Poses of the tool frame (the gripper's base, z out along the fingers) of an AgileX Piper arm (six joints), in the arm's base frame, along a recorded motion.
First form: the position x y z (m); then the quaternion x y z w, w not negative.
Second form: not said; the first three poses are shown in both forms.
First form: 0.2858 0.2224 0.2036 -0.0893 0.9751 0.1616 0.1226
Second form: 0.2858 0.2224 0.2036 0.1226 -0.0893 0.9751 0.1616
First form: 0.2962 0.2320 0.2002 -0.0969 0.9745 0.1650 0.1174
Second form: 0.2962 0.2320 0.2002 0.1174 -0.0969 0.9745 0.1650
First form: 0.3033 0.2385 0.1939 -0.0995 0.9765 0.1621 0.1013
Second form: 0.3033 0.2385 0.1939 0.1013 -0.0995 0.9765 0.1621
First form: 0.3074 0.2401 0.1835 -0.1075 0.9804 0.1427 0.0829
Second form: 0.3074 0.2401 0.1835 0.0829 -0.1075 0.9804 0.1427
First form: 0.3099 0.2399 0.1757 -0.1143 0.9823 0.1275 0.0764
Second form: 0.3099 0.2399 0.1757 0.0764 -0.1143 0.9823 0.1275
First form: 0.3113 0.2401 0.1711 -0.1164 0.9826 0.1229 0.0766
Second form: 0.3113 0.2401 0.1711 0.0766 -0.1164 0.9826 0.1229
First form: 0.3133 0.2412 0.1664 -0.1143 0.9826 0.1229 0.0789
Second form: 0.3133 0.2412 0.1664 0.0789 -0.1143 0.9826 0.1229
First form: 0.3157 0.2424 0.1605 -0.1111 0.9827 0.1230 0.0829
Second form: 0.3157 0.2424 0.1605 0.0829 -0.1111 0.9827 0.1230
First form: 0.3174 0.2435 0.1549 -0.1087 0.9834 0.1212 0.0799
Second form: 0.3174 0.2435 0.1549 0.0799 -0.1087 0.9834 0.1212
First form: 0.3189 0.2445 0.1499 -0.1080 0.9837 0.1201 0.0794
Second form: 0.3189 0.2445 0.1499 0.0794 -0.1080 0.9837 0.1201
